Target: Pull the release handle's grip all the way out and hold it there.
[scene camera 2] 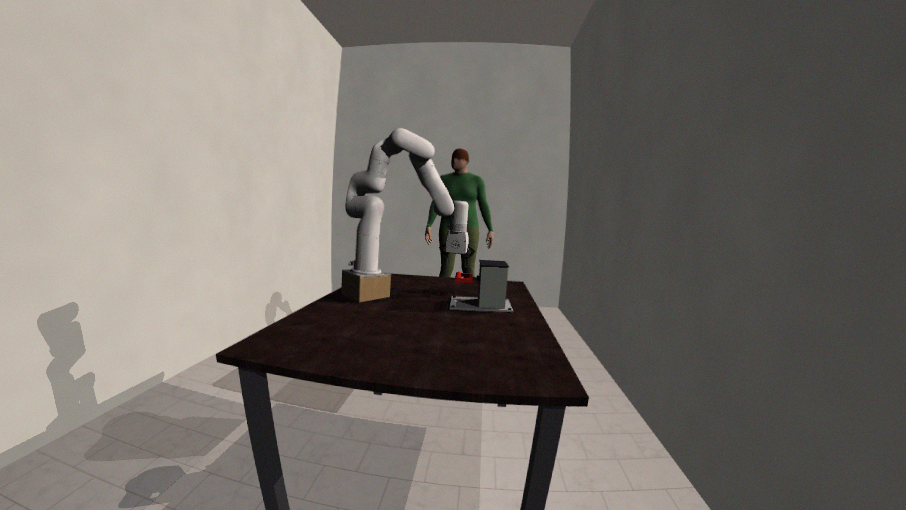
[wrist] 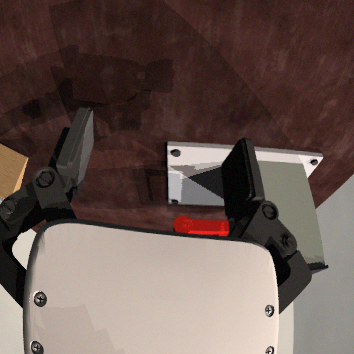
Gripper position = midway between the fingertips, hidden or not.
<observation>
In view: the gripper [wrist: 163, 136] and a pale base plate [wrist: 194, 169].
</observation>
